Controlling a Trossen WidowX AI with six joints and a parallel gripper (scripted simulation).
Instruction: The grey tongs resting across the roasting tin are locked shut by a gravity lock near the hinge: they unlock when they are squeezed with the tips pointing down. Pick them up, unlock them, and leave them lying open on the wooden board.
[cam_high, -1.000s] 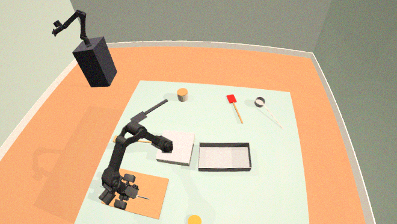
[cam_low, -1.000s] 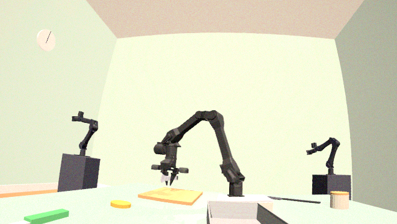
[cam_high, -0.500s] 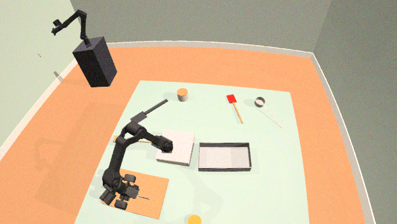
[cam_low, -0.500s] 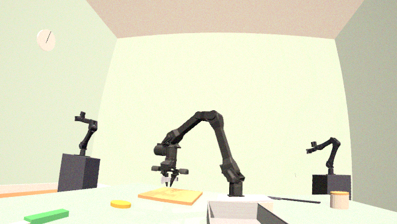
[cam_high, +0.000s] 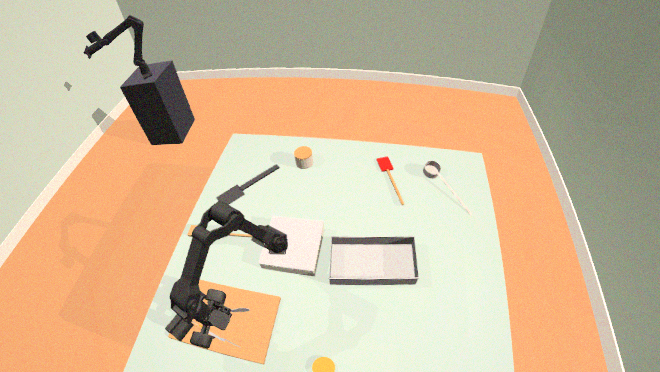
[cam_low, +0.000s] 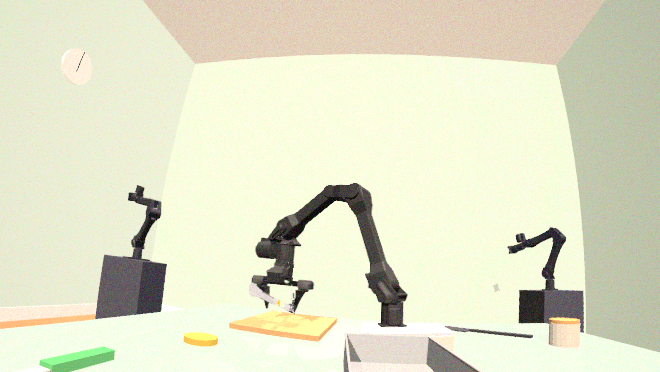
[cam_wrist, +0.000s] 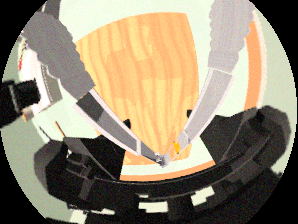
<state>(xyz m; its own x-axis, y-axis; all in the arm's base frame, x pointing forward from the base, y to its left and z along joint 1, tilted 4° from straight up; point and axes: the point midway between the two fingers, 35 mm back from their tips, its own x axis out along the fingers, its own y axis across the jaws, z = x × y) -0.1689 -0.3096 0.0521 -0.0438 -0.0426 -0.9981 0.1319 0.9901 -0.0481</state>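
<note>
My gripper tip is 3 cm to the right of the wooden board and 4 cm above it. From my gripper tip the other things lie so: roasting tin (51 cm ahead, 27 cm to the left, 2 cm below); yellow disc (35 cm ahead, 10 cm to the right, 4 cm below); black spatula (4 cm behind, 64 cm to the left, 4 cm below).
</note>
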